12 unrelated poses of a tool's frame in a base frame.
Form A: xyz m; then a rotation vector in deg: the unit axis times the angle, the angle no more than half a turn.
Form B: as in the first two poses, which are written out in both.
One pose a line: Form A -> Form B
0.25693, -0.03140, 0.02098, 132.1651, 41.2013, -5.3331 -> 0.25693, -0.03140, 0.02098, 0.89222, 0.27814, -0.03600, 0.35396
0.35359, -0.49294, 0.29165, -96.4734, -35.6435, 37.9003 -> 0.35359, -0.49294, 0.29165, -0.71926, -0.26574, 0.28257, 0.57637
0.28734, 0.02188, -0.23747, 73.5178, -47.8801, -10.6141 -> 0.28734, 0.02188, -0.23747, 0.57983, -0.37763, -0.08371, 0.71707
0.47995, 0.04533, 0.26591, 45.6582, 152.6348, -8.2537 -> 0.47995, 0.04533, 0.26591, 0.28165, 0.94155, -0.05091, 0.17768
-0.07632, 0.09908, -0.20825, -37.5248, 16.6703, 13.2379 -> -0.07632, 0.09908, -0.20825, -0.31978, 0.14206, 0.11281, 0.92996
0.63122, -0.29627, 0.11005, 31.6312, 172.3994, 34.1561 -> 0.63122, -0.29627, 0.11005, 0.17712, 0.96535, 0.19126, 0.01244
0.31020, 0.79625, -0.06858, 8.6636, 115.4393, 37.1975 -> 0.31020, 0.79625, -0.06858, 0.06219, 0.82872, 0.26703, 0.48791
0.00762, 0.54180, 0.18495, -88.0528, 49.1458, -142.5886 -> 0.00762, 0.54180, 0.18495, -0.50364, 0.28110, -0.81557, 0.04673
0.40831, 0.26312, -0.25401, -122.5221, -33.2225, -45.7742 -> 0.40831, 0.26312, -0.25401, -0.83866, -0.22741, -0.31332, 0.38311
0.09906, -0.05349, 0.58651, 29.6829, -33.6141, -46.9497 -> 0.09906, -0.05349, 0.58651, 0.24539, -0.27789, -0.38814, 0.84374
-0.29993, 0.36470, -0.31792, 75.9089, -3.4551, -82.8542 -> -0.29993, 0.36470, -0.31792, 0.56116, -0.02554, -0.61251, 0.55613
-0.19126, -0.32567, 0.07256, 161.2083, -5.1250, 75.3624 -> -0.19126, -0.32567, 0.07256, 0.90539, -0.02878, 0.42326, 0.01721
